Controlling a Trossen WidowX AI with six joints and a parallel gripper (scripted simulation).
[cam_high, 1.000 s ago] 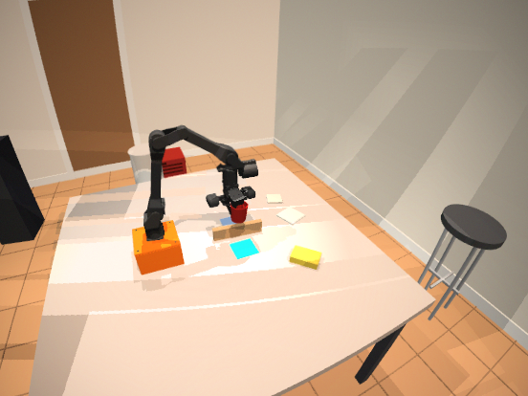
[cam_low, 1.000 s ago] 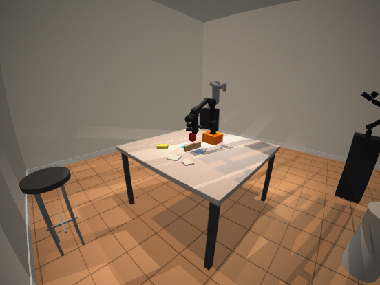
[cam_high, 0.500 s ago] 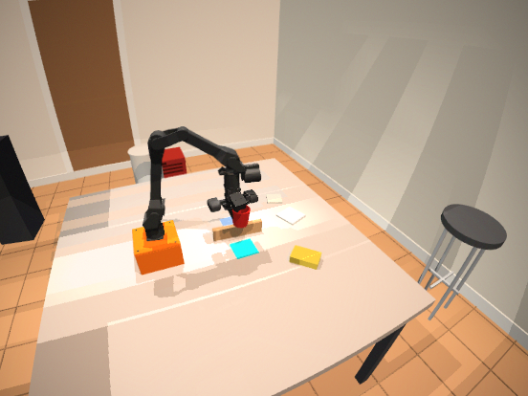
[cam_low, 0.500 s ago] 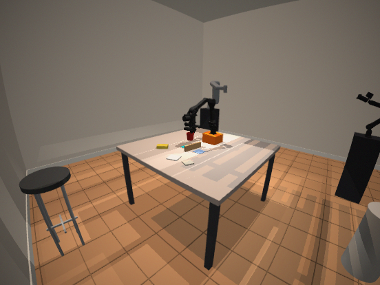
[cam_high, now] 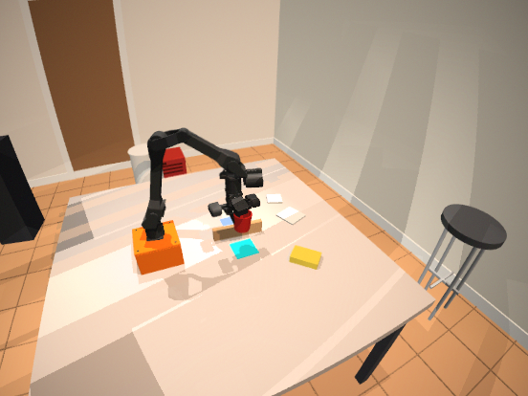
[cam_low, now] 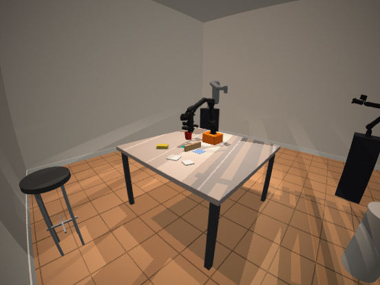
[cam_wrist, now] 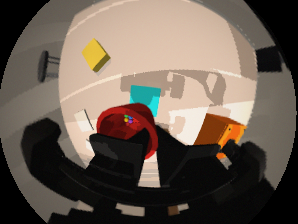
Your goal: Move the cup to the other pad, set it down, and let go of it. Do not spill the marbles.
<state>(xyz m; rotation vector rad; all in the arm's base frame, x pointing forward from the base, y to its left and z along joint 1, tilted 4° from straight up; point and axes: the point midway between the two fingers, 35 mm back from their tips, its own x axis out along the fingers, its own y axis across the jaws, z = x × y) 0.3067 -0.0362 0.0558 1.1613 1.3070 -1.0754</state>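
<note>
The cyan pad lies 3 cm ahead of my gripper tip, 2 cm to the right of it and 13 cm below it. The rest, counted from my gripper tip: blue pad: 2 cm ahead, 16 cm to the left, 13 cm below; then wooden bar: 2 cm ahead, 7 cm to the left, 10 cm below; then red cup: 3 cm ahead.
</note>
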